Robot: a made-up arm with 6 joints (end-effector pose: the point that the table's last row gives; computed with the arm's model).
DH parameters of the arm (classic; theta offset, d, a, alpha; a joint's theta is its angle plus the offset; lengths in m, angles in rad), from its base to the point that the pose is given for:
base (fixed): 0 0.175 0 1.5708
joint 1: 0 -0.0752 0.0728 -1.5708
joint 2: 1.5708 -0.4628 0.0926 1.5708
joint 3: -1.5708 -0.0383 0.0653 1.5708
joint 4: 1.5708 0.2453 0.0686 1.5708
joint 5: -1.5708 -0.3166 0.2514 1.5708
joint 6: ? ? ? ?
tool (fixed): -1.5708 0.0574 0 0
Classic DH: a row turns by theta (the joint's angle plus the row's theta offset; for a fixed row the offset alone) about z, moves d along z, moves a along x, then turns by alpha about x.
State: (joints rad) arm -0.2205 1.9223 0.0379 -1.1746 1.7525 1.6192
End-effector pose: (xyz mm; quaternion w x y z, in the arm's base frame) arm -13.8 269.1 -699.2 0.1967 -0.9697 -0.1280 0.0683
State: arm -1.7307 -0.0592 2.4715 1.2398 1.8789 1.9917
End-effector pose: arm -795.2 262.7 218.2 0.3093 -0.4761 -0.7350 0.3709
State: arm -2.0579 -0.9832 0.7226 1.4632 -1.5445 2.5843
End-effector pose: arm -551.8 164.0 566.6 0.0763 0.8074 0.2977 -0.5037
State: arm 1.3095 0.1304 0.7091 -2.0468 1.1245 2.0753
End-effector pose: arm 735.7 225.9 -57.4 0.2276 -0.9244 0.2784 0.1271
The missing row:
joint 6: 0 0.0266 0.2669 1.5708
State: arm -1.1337 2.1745 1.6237 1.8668 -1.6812 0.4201
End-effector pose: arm -856.2 -437.7 209.0 0.7221 0.6462 -0.1851 0.1633
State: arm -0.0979 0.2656 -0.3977 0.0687 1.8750 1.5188
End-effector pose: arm 419.0 -22.2 -195.0 0.4338 -0.5490 0.3672 -0.6129
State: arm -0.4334 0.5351 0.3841 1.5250 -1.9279 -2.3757
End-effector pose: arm -473.8 -323.6 -214.1 0.3538 0.3782 0.4391 0.7342
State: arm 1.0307 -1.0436 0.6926 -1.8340 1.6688 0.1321
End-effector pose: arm 1250.2 134.1 -60.4 0.7293 0.1706 0.5125 -0.4199
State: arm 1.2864 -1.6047 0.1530 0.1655 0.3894 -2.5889
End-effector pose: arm 118.8 146.2 12.6 0.3970 -0.4875 0.7478 -0.2133
